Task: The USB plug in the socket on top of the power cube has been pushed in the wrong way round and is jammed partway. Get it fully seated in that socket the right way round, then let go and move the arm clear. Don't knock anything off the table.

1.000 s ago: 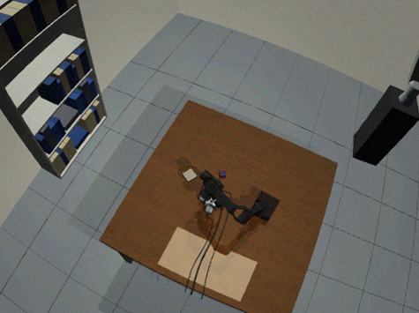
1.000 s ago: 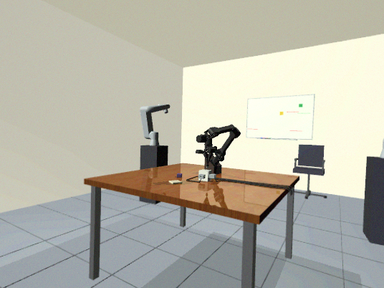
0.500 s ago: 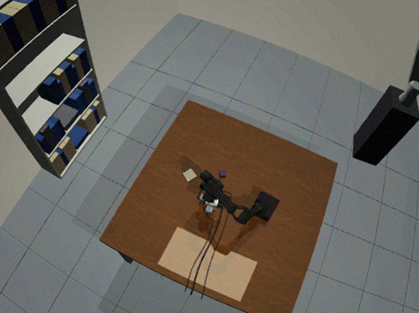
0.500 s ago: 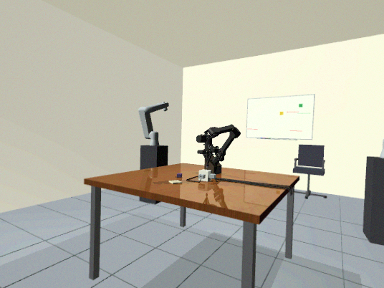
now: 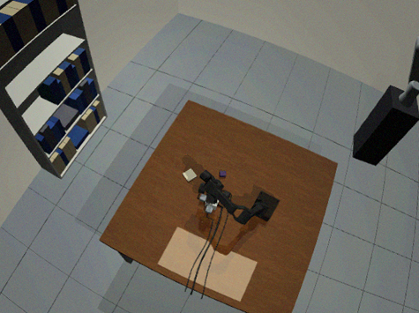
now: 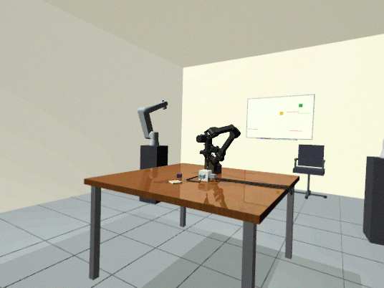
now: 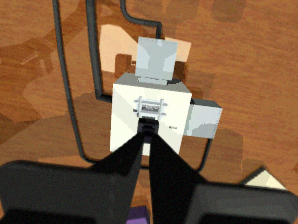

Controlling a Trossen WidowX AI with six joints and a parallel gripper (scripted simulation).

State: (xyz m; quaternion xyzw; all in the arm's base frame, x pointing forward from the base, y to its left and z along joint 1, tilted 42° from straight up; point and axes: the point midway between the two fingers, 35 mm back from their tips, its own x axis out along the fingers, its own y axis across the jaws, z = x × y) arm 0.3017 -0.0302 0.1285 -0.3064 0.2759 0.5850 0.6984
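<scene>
Right now my gripper tip is 20 mm above the USB plug. Round my gripper tip: purple block (250 mm to the right, 120 mm below); then note pad (210 mm ahead, 160 mm to the right, 130 mm below).
</scene>
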